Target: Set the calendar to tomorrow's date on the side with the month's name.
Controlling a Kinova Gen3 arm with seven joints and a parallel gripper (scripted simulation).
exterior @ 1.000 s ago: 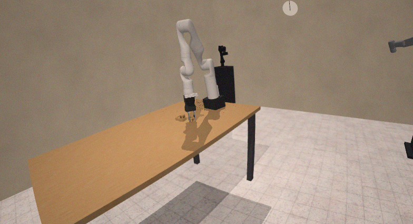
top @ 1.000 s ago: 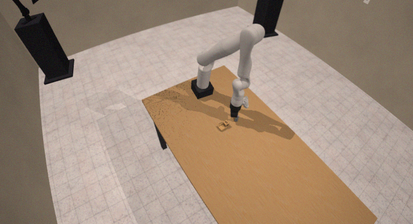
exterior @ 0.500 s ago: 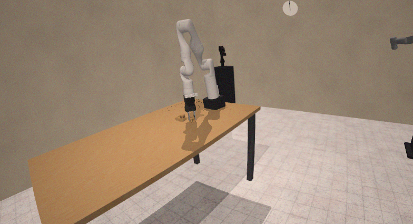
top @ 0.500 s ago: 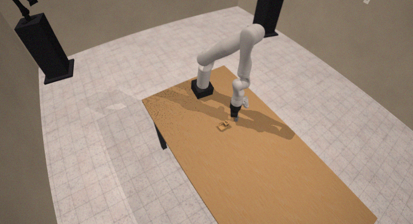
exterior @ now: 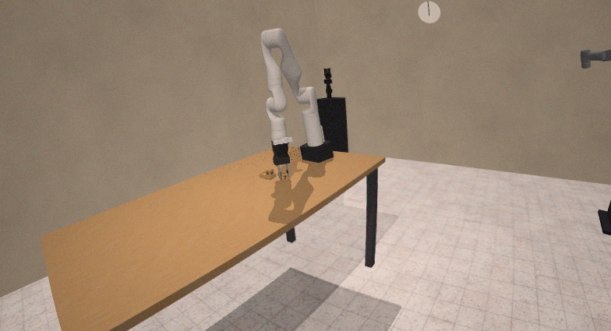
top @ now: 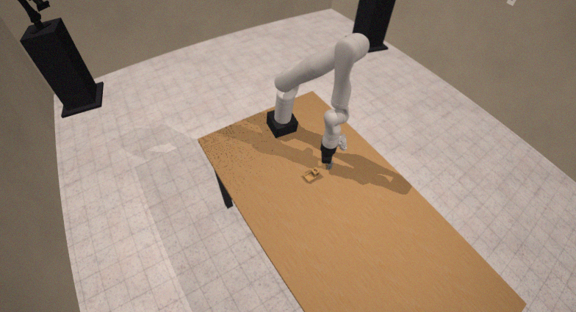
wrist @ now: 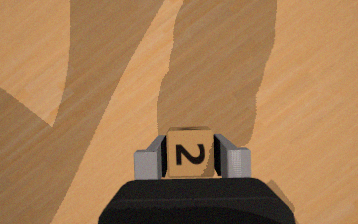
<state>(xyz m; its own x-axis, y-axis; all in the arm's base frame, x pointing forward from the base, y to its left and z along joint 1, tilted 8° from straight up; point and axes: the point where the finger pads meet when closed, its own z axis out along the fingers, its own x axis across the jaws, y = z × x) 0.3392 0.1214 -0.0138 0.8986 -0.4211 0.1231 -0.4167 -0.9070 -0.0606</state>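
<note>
Now: the wooden date cube 1 cm below my hand. The rest, counted from my hand: wooden tray: 11 cm to the right, 2 cm below, 2 cm ahead.
</note>
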